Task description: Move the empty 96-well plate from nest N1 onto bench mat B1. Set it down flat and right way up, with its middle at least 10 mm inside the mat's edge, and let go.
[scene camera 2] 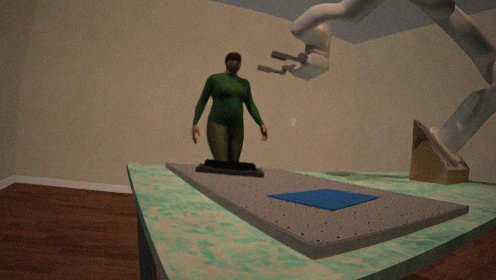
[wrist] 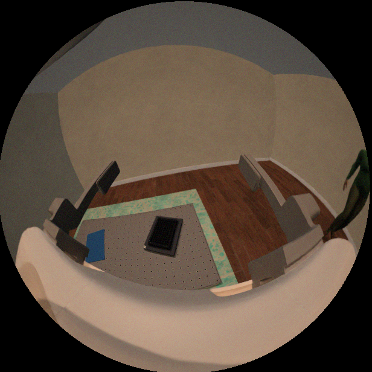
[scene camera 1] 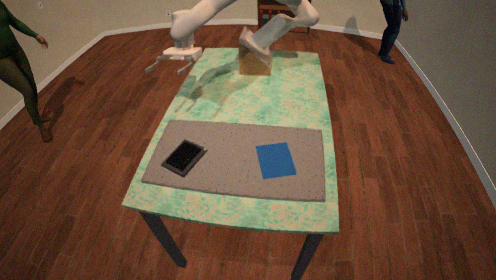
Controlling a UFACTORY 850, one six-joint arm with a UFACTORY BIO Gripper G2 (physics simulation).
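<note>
The black 96-well plate (scene camera 1: 185, 154) (scene camera 2: 230, 164) (wrist: 166, 232) lies flat in the dark grey nest N1 (scene camera 1: 173, 170) (scene camera 2: 230, 172) (wrist: 161, 251). The blue bench mat B1 (scene camera 1: 276, 160) (scene camera 2: 325, 198) (wrist: 95, 245) lies flat with nothing on it, to the right of the nest in the scene camera 1 view. My gripper (scene camera 1: 163, 72) (scene camera 2: 266, 60) (wrist: 179, 175) is open wide and empty. It is high above the table's height and well away from the plate, with its fingers pointing roughly sideways.
The nest and mat are on a grey perforated board (scene camera 1: 230, 160) (scene camera 2: 310, 230) (wrist: 130, 225) on a green-patterned table (scene camera 1: 270, 105) (scene camera 2: 185, 225) (wrist: 227, 260). The arm's wedge-shaped base (scene camera 1: 254, 65) (scene camera 2: 435, 167) stands at the far end. A person in green (scene camera 1: 20, 80) (scene camera 2: 228, 100) (wrist: 356, 190) stands beyond the table.
</note>
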